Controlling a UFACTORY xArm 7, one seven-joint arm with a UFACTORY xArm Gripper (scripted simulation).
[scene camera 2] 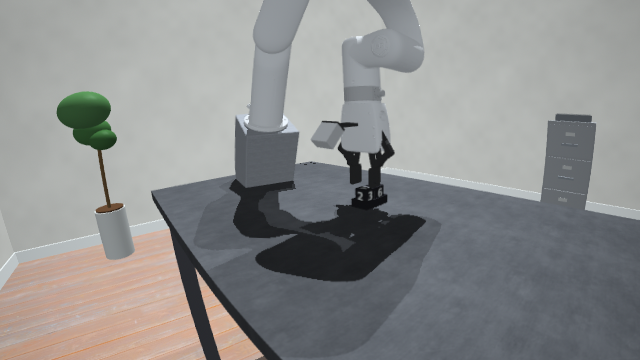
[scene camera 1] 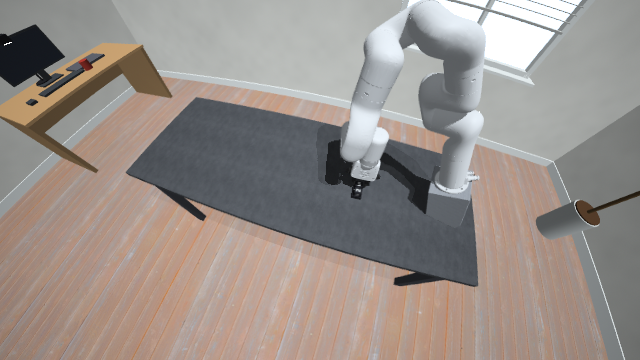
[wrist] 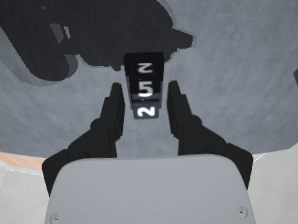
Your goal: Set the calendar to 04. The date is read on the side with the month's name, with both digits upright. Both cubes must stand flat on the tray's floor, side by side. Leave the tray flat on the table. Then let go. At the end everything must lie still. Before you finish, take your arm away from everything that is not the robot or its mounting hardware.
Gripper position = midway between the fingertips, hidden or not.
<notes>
In view: the gripper (scene camera 2: pixel 365 184) and a black calendar tray (wrist: pixel 144 57).
The gripper shows as well in the wrist view (wrist: pixel 145 93).
</notes>
